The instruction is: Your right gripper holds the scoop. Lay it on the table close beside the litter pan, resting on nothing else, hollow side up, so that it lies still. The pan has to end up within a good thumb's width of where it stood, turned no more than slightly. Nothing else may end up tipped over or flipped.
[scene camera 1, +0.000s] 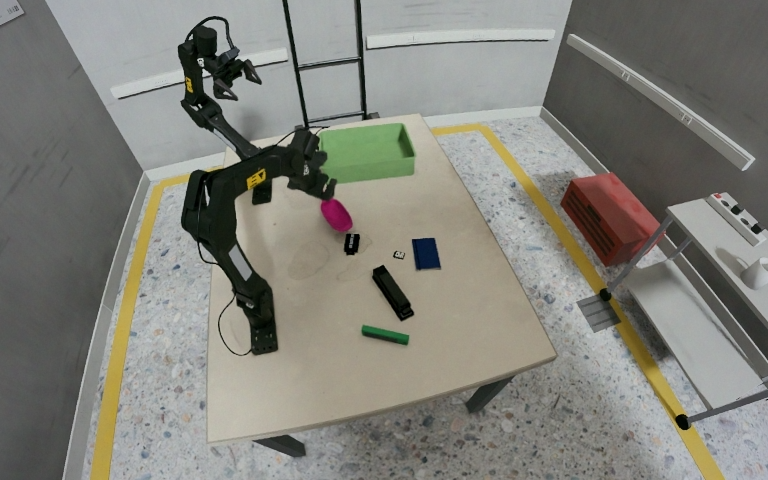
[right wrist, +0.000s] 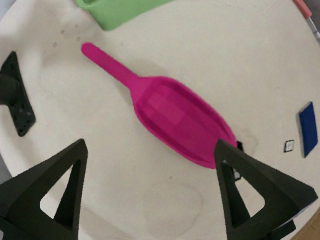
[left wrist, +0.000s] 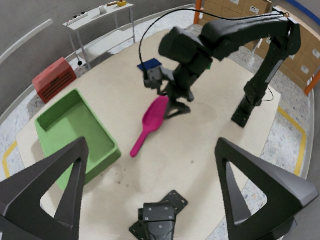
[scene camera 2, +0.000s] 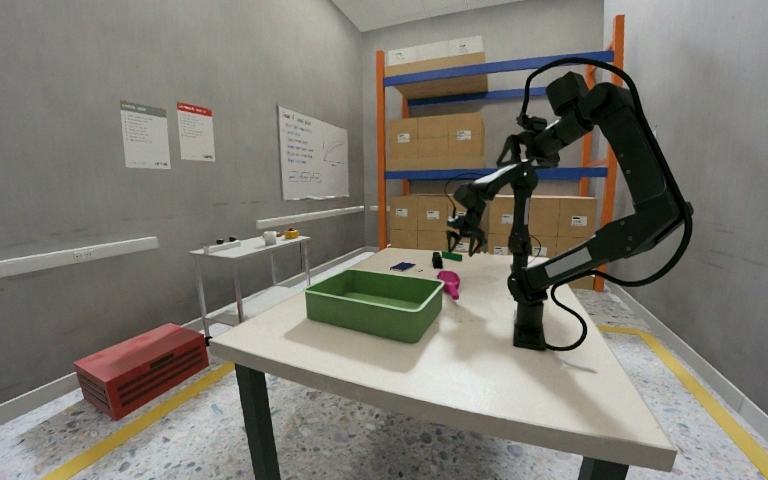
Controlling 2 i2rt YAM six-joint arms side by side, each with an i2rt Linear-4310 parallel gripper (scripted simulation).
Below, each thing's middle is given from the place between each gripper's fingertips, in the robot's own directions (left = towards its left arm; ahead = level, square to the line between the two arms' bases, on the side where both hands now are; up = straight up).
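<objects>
Blue notebook [scene camera 1: 426, 257]: from my right hand [scene camera 1: 319, 190], 28 cm ahead, 21 cm to the right, 13 cm below. Green litter pan [scene camera 2: 375, 303]: from my right hand, 10 cm below, 19 cm ahead, 28 cm to the left. Magenta scoop [scene camera 1: 338, 217]: from my right hand, 2 cm ahead, 4 cm to the left, 12 cm below.
Blue notebook: from my left hand, 390 mm to the right, 430 mm ahead, 410 mm below. Green litter pan: from my left hand, 380 mm below, 350 mm ahead, 90 mm to the left. Magenta scoop: my left gripper 390 mm above it, 180 mm short of it, 150 mm to the left of it.
</objects>
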